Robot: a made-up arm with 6 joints.
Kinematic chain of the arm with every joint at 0, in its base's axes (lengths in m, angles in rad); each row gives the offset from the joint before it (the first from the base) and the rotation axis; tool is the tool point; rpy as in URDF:
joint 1: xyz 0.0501 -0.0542 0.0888 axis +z
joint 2: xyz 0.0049 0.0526 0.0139 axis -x
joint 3: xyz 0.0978 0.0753 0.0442 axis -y
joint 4: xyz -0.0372 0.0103 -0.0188 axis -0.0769 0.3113 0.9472
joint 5: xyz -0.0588 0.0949 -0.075 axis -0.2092 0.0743 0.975
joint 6: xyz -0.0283 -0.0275 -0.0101 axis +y
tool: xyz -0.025 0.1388 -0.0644 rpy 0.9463 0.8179 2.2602
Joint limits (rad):
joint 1: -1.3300..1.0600
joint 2: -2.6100..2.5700
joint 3: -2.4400..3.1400
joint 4: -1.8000..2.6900
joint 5: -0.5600..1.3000
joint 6: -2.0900..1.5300
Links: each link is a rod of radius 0.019 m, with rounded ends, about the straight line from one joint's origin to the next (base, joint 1, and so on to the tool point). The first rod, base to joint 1, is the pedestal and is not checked.
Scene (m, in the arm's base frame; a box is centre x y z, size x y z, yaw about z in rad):
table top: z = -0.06
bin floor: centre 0 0.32 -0.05 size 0.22 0.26 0.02 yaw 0.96
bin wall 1: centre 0.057 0.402 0 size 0.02 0.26 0.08 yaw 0.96
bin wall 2: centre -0.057 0.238 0 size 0.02 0.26 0.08 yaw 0.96
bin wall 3: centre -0.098 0.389 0 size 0.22 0.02 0.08 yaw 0.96
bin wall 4: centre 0.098 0.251 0 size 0.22 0.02 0.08 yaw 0.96
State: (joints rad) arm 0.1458 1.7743 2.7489 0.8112 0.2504 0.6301
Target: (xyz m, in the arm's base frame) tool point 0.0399 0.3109 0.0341
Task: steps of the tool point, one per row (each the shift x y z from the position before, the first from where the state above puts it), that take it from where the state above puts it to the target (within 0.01 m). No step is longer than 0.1 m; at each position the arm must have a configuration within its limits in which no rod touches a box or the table.
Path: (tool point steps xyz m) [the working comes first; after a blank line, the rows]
Joints at the target: 1.0600 -0.0902 2.2494 -0.0261 1.3000 1.4206
Straight joint move there: touches bin wall 1, bin wall 4.

1: -0.0112 0.0609 -0.0259
2: -0.0219 0.0697 0.0058
3: -0.0301 0.0631 0.0402
4: -0.0347 0.0415 0.0691
5: -0.0285 0.0051 0.0308
6: -0.0341 0.0044 0.0081
7: -0.0446 0.0080 -0.0069
8: -0.0594 0.0094 -0.0117
9: -0.0733 0.0037 -0.0064
10: -0.0803 -0.0096 0.0058
11: -0.0063 0.0036 -0.0307
12: -0.0002 0.0001 -0.0327
13: 0.0065 -0.0037 -0.0329

